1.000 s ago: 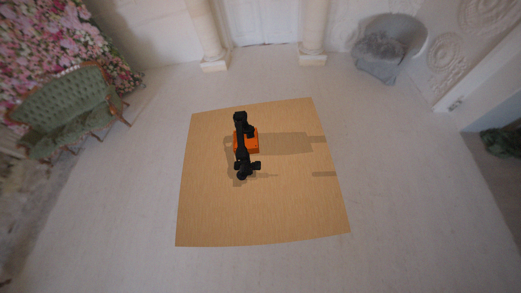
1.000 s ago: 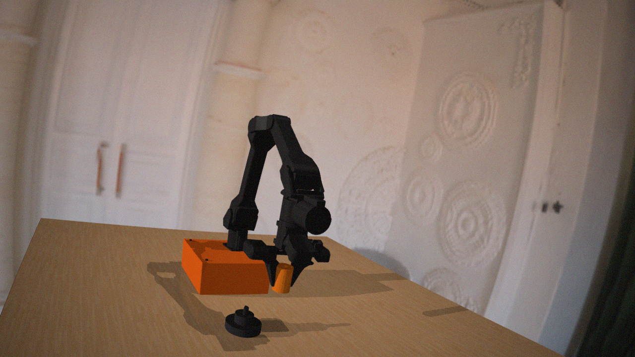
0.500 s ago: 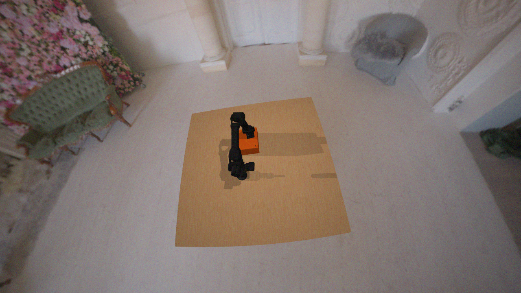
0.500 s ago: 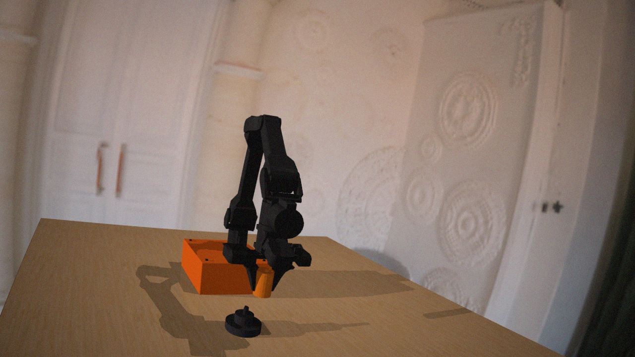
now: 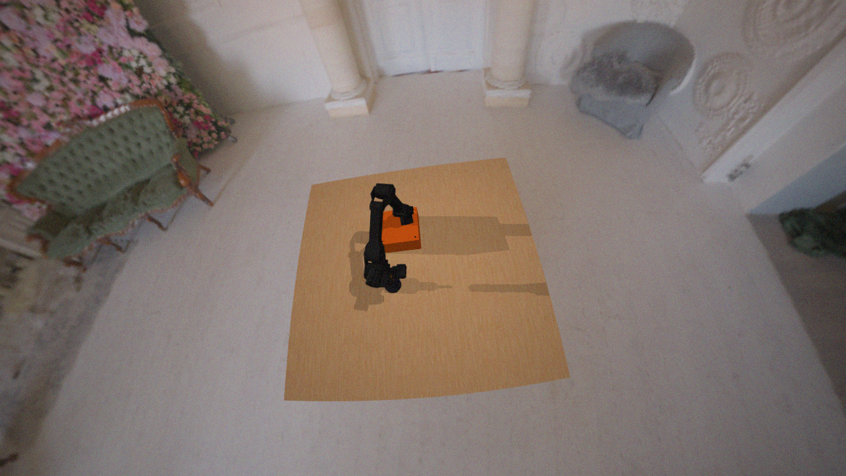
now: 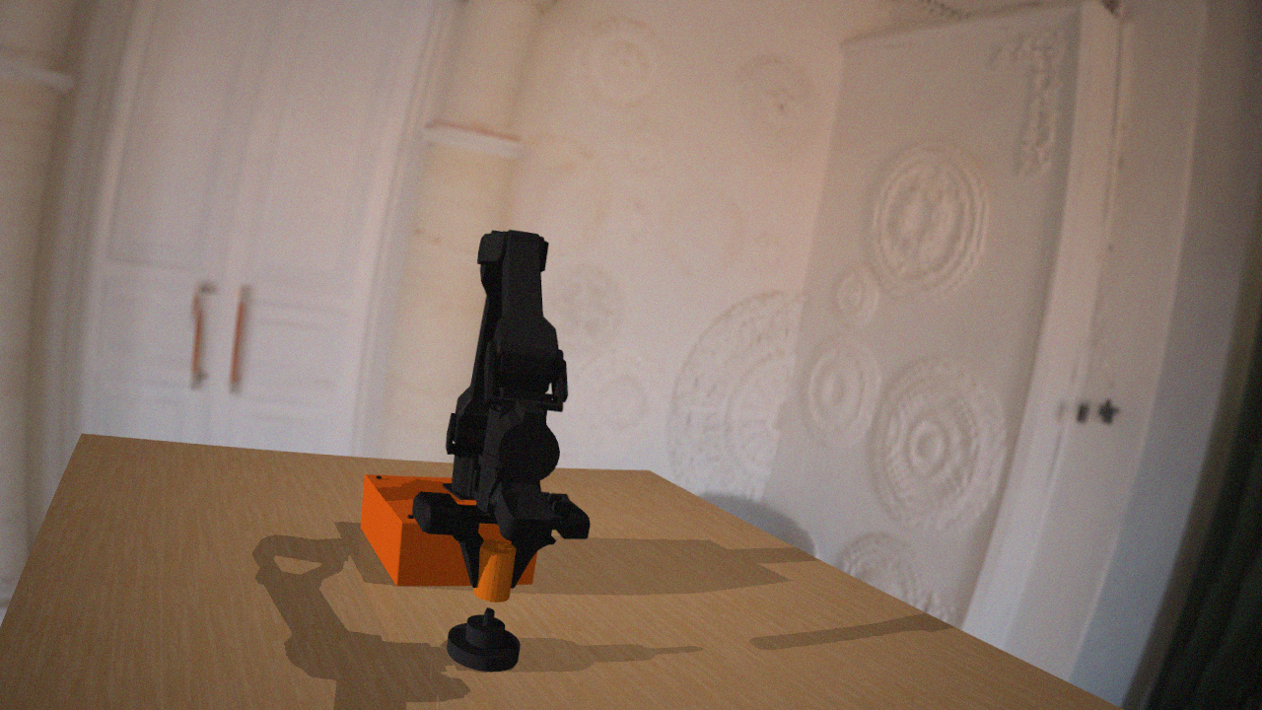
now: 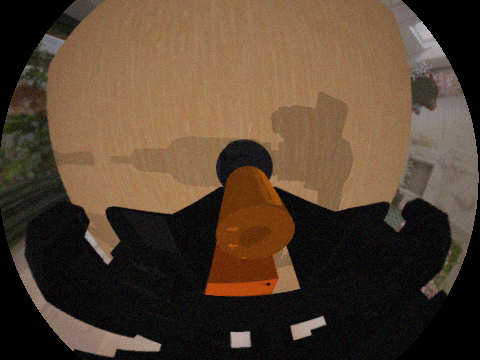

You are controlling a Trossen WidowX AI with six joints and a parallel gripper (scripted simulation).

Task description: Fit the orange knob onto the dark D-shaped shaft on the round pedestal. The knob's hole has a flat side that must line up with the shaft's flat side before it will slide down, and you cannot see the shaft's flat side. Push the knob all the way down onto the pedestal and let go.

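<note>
The pedestal is 6 cm below my gripper tip. The rest, counted from my gripper tip: orange knob (2 cm above).
</note>
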